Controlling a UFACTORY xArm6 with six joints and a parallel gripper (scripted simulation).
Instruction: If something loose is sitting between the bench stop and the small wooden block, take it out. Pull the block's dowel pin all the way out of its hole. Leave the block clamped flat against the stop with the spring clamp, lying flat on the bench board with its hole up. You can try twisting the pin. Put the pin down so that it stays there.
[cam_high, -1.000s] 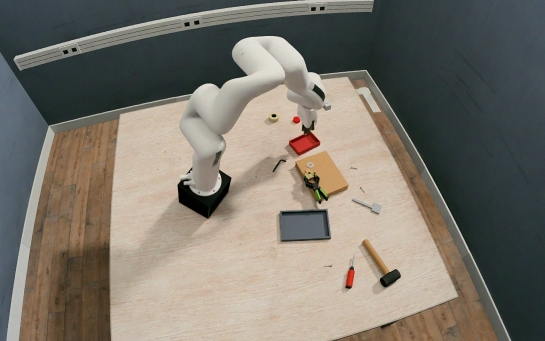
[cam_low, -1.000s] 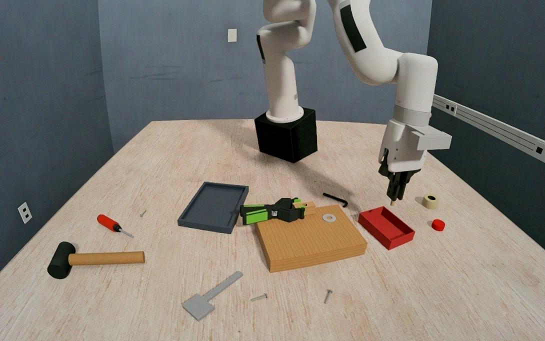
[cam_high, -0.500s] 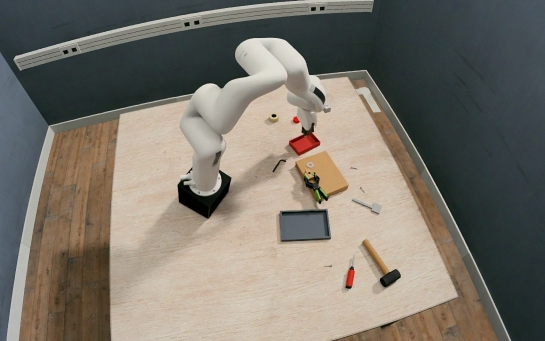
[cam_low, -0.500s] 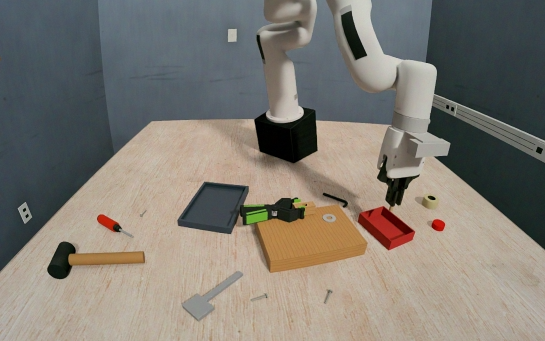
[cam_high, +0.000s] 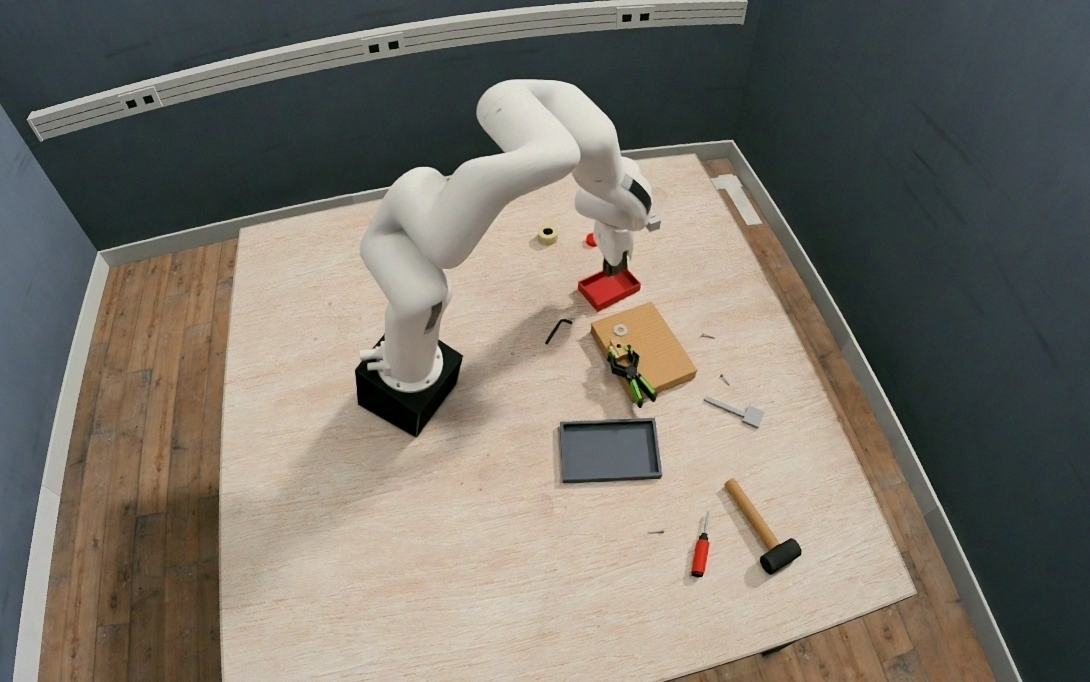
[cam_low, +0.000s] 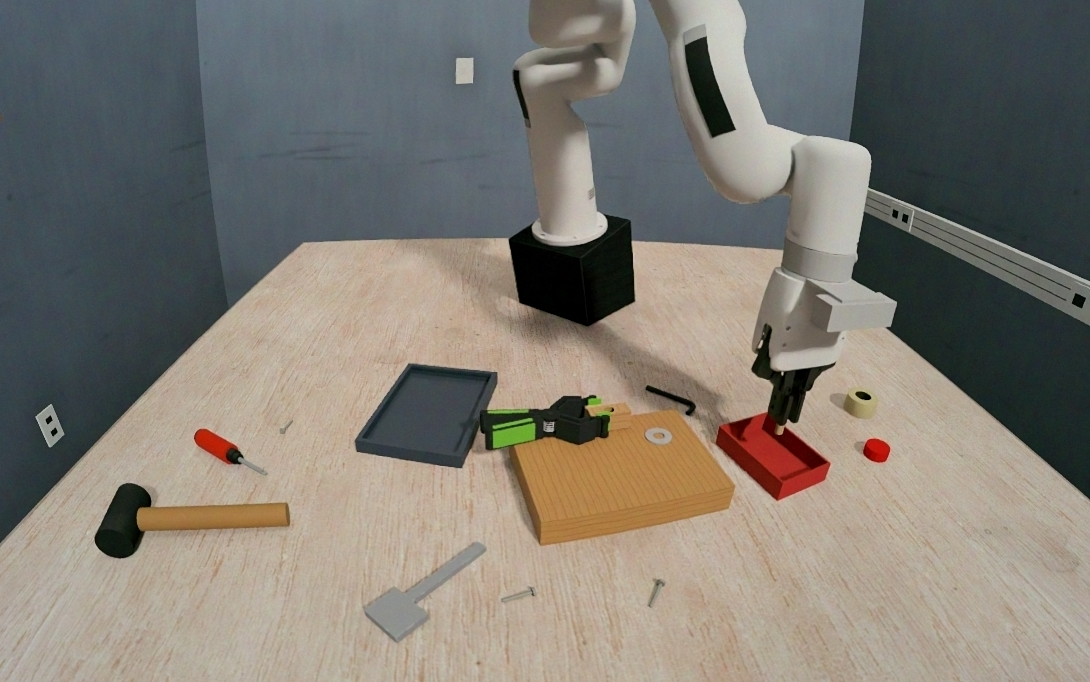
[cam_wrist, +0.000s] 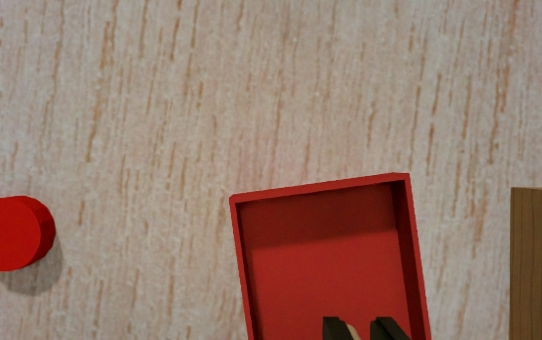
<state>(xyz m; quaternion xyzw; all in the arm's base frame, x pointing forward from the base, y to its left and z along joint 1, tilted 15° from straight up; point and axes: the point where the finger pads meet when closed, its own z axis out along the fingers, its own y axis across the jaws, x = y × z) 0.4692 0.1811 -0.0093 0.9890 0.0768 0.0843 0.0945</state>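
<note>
The red tray is 70 mm below my hand. Round my hand: dowel pin 20 mm below; then red cap 160 mm to the left, 70 mm below, 10 mm ahead; then washer 140 mm to the right, 50 mm below, 20 mm behind.
</note>
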